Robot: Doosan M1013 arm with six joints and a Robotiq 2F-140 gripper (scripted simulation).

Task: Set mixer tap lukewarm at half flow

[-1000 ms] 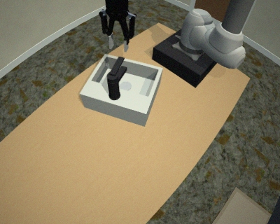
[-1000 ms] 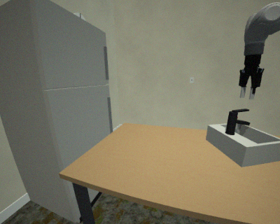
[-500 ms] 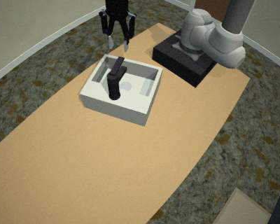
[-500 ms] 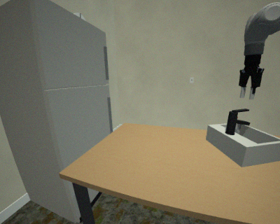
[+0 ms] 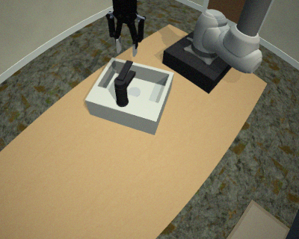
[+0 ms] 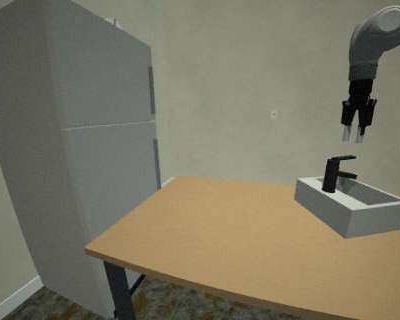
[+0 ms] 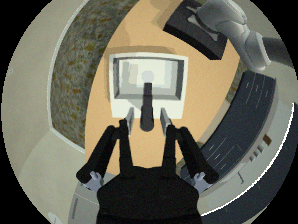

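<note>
Right now the lever is 100 mm below my hand, 30 mm ahead of it and 10 mm to the left of it. Also, from my hand: white sink basin 330 mm below, 40 mm behind, 20 mm to the right; black mixer tap 140 mm below, 50 mm ahead, 20 mm to the left.
</note>
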